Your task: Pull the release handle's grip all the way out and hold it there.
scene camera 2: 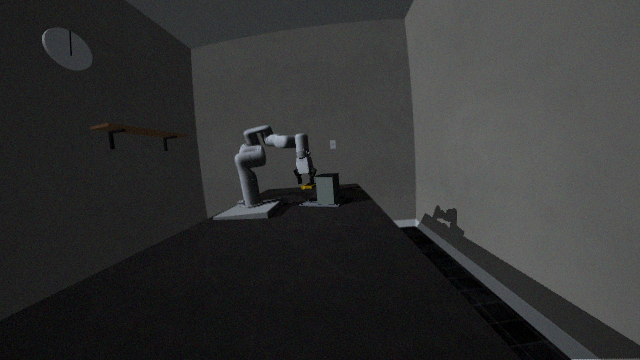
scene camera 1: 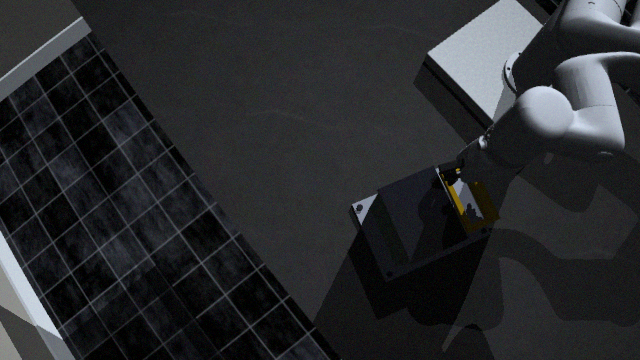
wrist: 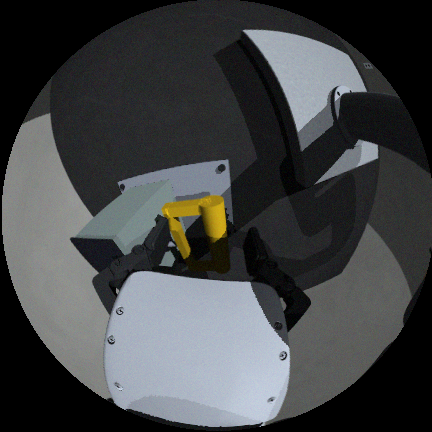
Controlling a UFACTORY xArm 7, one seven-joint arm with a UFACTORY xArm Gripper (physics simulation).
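Observation:
The release handle is a yellow frame with a thick round grip (scene camera 1: 486, 200) (scene camera 2: 307, 187) (wrist: 215, 220) on its outer side, apart from the housing. The housing (scene camera 1: 410, 210) (scene camera 2: 328, 190) (wrist: 125, 215) is a grey-green box with a dark top, on a pale base plate (scene camera 1: 366, 206) (wrist: 200, 175). My gripper (scene camera 2: 306, 181) (wrist: 207, 232) is open and points down at the handle. In the wrist view one finger is on the housing side of the yellow frame and the other is beyond the grip; neither is closed on it. In scene camera 1 the arm and shadow hide much of the gripper. Exact fingertip depth is unclear.
The arm's white base slab (scene camera 1: 475, 55) (scene camera 2: 245, 211) (wrist: 305, 70) lies on the dark table top (scene camera 1: 250, 150) (scene camera 2: 280, 270), to one side of the handle. The housing stands close beside one finger. A wooden shelf (scene camera 2: 140, 131) is on the left wall.

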